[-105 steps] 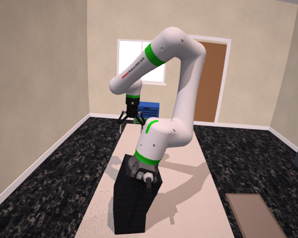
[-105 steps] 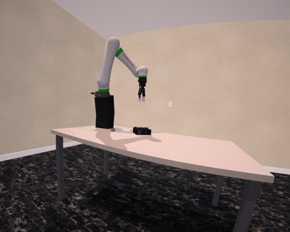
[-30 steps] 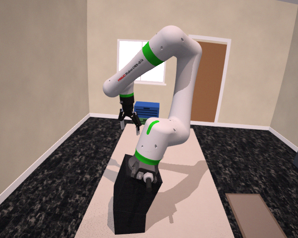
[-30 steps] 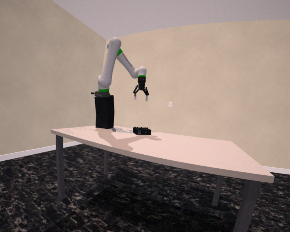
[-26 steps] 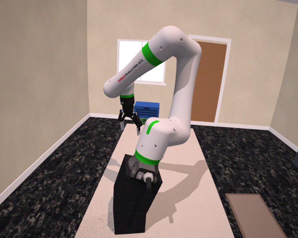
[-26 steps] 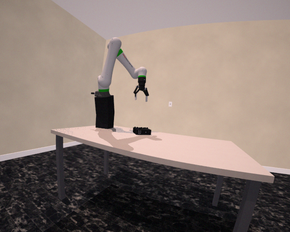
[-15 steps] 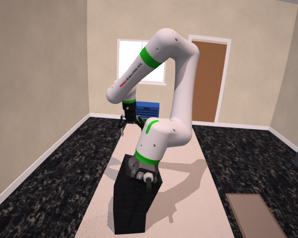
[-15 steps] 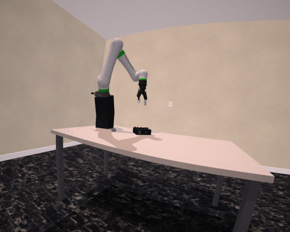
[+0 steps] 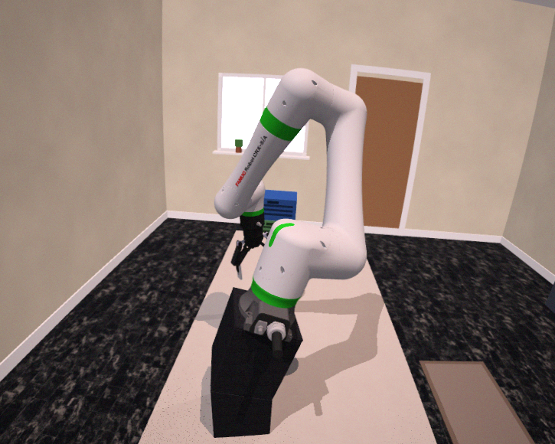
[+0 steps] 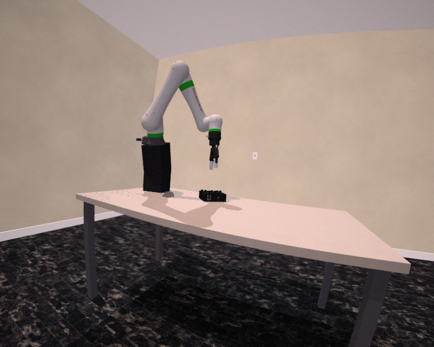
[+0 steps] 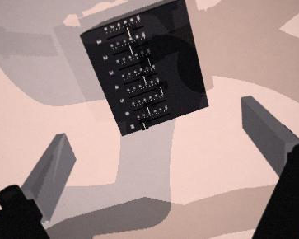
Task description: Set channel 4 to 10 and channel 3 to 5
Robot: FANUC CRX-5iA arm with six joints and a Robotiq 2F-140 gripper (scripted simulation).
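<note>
Right now the channel 3 fader cap is 170 mm below my hand, 30 mm ahead of it and 10 mm to the right of it. From my hand the other things lie so: channel 5 fader cap: 170 mm below, 40 mm to the right; channel 4 fader cap: 170 mm below, 10 mm to the right; channel 2 fader cap: 170 mm below, 40 mm ahead, 20 mm to the left.
</note>
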